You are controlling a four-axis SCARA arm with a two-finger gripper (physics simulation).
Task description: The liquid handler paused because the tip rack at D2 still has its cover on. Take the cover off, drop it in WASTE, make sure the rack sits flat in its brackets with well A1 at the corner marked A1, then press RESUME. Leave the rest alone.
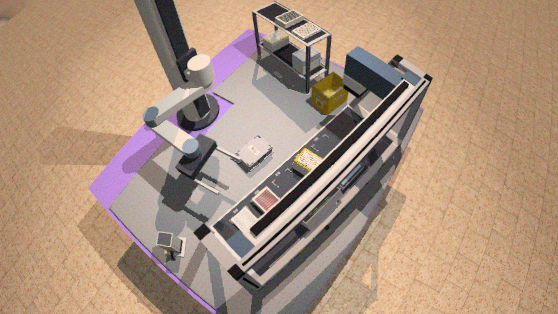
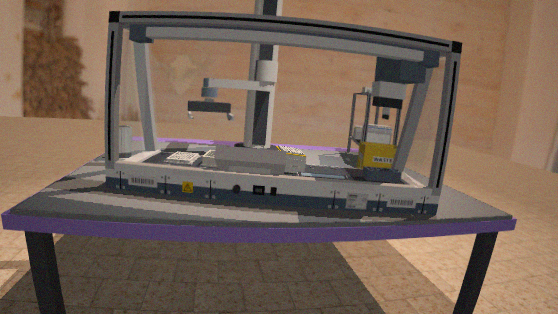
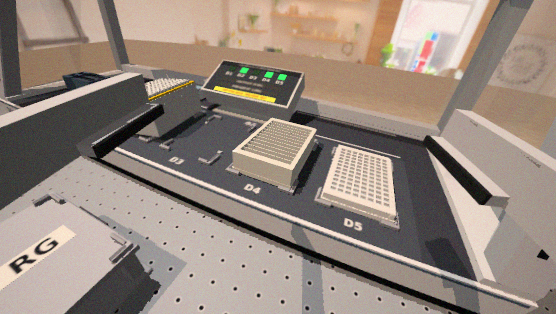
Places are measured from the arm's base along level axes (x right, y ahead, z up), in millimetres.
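Pixels of known places: gripper, between the fingertips: point(image 1: 229, 176) point(image 2: 211, 117) point(image 3: 294, 107); arm's base, origin of its link: point(image 1: 198, 112).
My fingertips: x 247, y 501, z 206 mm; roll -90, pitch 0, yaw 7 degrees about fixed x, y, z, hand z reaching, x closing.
Observation:
For each thing: its top centre in the pictures, then the offset to it from my fingertips. "spot": a spot on its surface instead.
- tip rack, centre of its top: point(image 3: 155, 84) point(image 2: 290, 148) point(image 1: 311, 161) dx -269, dy +207, dz -71 mm
- yellow WASTE bin, centre of its top: point(image 2: 380, 145) point(image 1: 331, 84) dx -689, dy +64, dz -58 mm
- status display, a spot on its surface: point(image 3: 252, 82) spot: dx -124, dy +314, dz -76 mm
- block marked RG, centre of its top: point(image 3: 30, 250) point(image 1: 253, 149) dx -207, dy -60, dz -138 mm
- slatted rack, centre of its top: point(image 3: 279, 138) point(image 2: 218, 154) point(image 1: 269, 202) dx -31, dy +161, dz -110 mm
- white well plate, centre of its top: point(image 3: 361, 172) point(image 2: 183, 155) point(image 1: 247, 223) dx +90, dy +138, dz -127 mm
- shelf unit, a spot on its surface: point(image 1: 308, 70) spot: dx -667, dy -58, dz -9 mm
The tip rack point(image 1: 309, 159) point(image 2: 292, 151) point(image 3: 176, 106) stands at D2, with a yellow rim and a pale top of small holes or tips. No cover shows on it. It looks level, but its brackets are partly hidden and no A1 mark is readable. The yellow WASTE bin point(image 1: 335, 103) point(image 2: 377, 154) stands behind the deck's far end; something pale shows inside. My gripper point(image 1: 227, 174) point(image 2: 210, 117) point(image 3: 294, 107) is open and empty, raised near the RG block, away from the rack. The status display point(image 3: 252, 82) shows green D2, D4 and D5 lights and a yellow bar. RESUME is not readable.
A block marked RG point(image 1: 254, 151) point(image 3: 42, 252) stands beside the deck. A slatted rack point(image 1: 266, 199) point(image 3: 275, 150) sits at D4 and a white well plate point(image 1: 245, 220) point(image 3: 361, 176) at D5. The frame's beam crosses above the deck. A shelf unit point(image 1: 308, 70) stands behind.

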